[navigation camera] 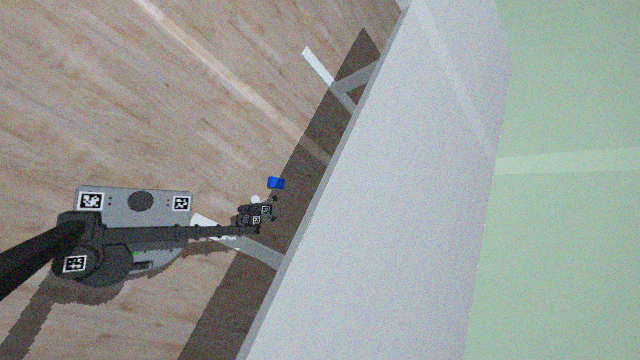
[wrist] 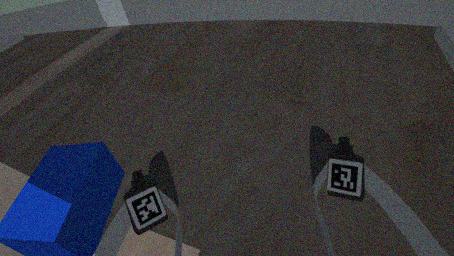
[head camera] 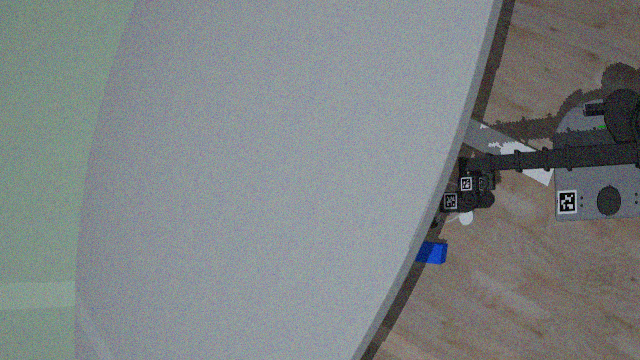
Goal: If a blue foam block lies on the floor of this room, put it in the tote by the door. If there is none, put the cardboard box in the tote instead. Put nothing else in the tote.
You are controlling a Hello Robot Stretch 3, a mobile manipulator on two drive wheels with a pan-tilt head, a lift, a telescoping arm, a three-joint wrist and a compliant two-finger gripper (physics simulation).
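Seen in the pictures: gripper, between the fingertips: [navigation camera: 276, 208] [wrist: 240, 158]; robot's base, origin of its link: [navigation camera: 140, 199] [head camera: 607, 200].
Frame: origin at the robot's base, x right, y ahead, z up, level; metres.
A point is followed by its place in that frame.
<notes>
A blue foam block [head camera: 433, 252] @(y 0.127, x 0.604, z 0.046 m) [navigation camera: 276, 183] @(y 0.125, x 0.612, z 0.045 m) [wrist: 80, 185] @(y 0.101, x 0.617, z 0.045 m) lies on the floor at the edge of the white table's shadow; the tabletop hides part of it in the head view. My gripper [navigation camera: 273, 208] @(y -0.022, x 0.627, z 0.037 m) [wrist: 240, 158] @(y -0.022, x 0.627, z 0.037 m) is open, with no object between its fingers. It is low near the table edge, beside the block. In the wrist view the block is at the lower left, outside the left finger. In the head view the table edge hides part of the fingers. The tote, the door and the cardboard box do not show in these views.
A large white table [head camera: 275, 175] @(y -0.033, x 0.366, z 0.950 m) [navigation camera: 370, 200] @(y 0.060, x 0.357, z 0.950 m) [wrist: 280, 10] @(y -0.148, x 0.997, z 0.020 m) overhangs the floor beside the gripper. Its pale feet [head camera: 537, 175] @(y -0.084, x 0.244, z 0.025 m) [navigation camera: 265, 252] @(y -0.212, x 0.475, z 0.256 m) reach out on the floor. A small white round thing [head camera: 466, 217] @(y 0.026, x 0.499, z 0.025 m) [navigation camera: 255, 199] @(y 0.025, x 0.501, z 0.025 m) lies by the gripper. My base [head camera: 587, 175] @(y -0.066, x 0.064, z 0.160 m) [navigation camera: 162, 207] @(y -0.019, x 0.068, z 0.160 m) stands behind it.
</notes>
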